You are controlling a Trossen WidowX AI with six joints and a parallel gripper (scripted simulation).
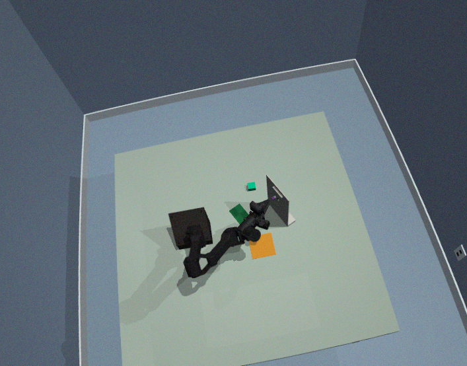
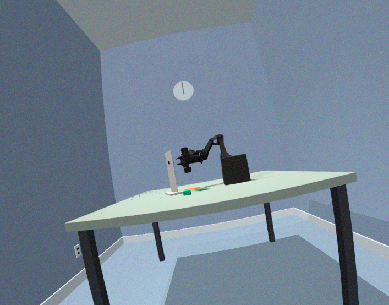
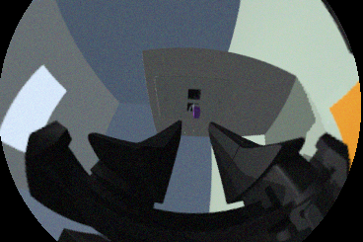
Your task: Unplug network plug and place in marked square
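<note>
Right now the purple network plug is 30 mm ahead of my gripper tip and 20 mm to the left of it. From my gripper tip the other things lie so: dark green flat patch (220 mm below, 150 mm behind, 60 mm to the left); orange marked square (220 mm below, 130 mm to the right, 60 mm behind); upright grey panel (90 mm below, 60 mm ahead, 20 mm to the left).
</note>
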